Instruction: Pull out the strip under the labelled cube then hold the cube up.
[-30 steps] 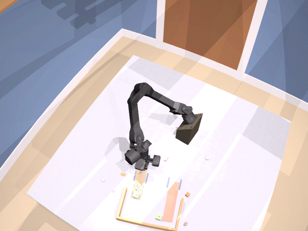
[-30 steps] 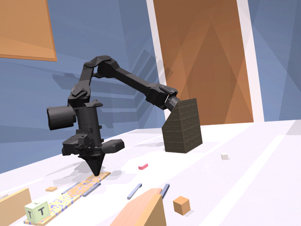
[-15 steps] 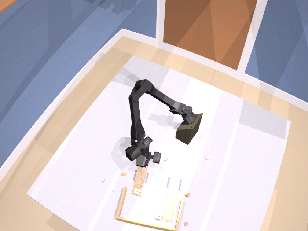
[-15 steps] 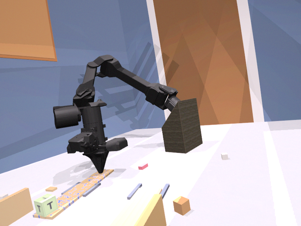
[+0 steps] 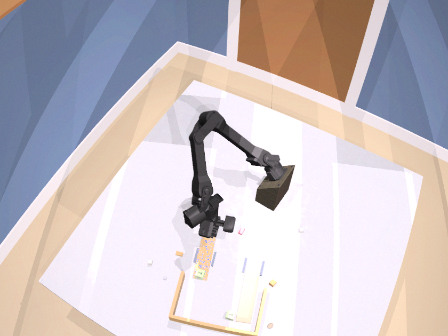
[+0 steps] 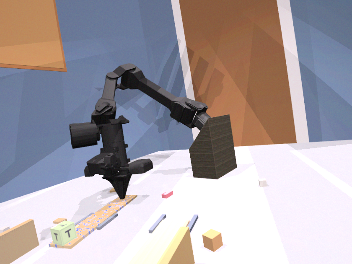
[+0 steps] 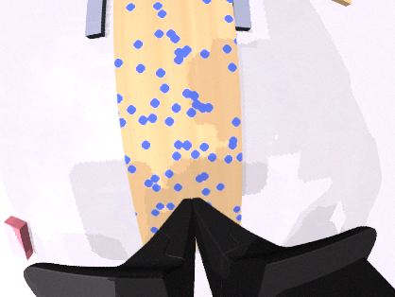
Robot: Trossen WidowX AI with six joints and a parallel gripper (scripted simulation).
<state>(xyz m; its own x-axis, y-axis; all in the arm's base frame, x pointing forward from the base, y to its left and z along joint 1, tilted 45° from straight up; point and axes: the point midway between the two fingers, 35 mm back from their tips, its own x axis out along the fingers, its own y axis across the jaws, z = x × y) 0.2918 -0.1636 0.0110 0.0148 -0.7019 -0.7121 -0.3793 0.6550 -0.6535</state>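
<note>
My gripper tip is now 10 cm to the right of the pink block and 7 cm past it. Round my gripper tip: orange cube 33 cm to the left, 6 cm ahead.
</note>
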